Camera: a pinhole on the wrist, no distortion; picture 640 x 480 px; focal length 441.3 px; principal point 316.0 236.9 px. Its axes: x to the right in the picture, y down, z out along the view. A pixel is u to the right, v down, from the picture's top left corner.
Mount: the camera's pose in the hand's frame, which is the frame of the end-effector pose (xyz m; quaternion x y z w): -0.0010 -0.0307 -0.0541 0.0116 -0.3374 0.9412 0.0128
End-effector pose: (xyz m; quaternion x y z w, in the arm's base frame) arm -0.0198 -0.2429 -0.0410 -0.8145 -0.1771 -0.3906 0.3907
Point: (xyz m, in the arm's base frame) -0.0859 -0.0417 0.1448
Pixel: 121 444
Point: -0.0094 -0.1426 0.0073
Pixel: 172 104
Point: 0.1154 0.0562 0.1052
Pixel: 62 132
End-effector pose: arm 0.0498 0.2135 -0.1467 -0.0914 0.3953 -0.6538 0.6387
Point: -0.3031 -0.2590 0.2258
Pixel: 41 419
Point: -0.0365 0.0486 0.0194
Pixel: 136 253
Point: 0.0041 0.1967 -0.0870
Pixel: 319 175
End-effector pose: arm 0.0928 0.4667 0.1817 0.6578 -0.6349 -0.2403 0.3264
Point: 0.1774 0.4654 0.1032
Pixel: 310 419
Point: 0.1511 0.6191 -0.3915
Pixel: 479 313
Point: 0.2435 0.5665 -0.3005
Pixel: 444 398
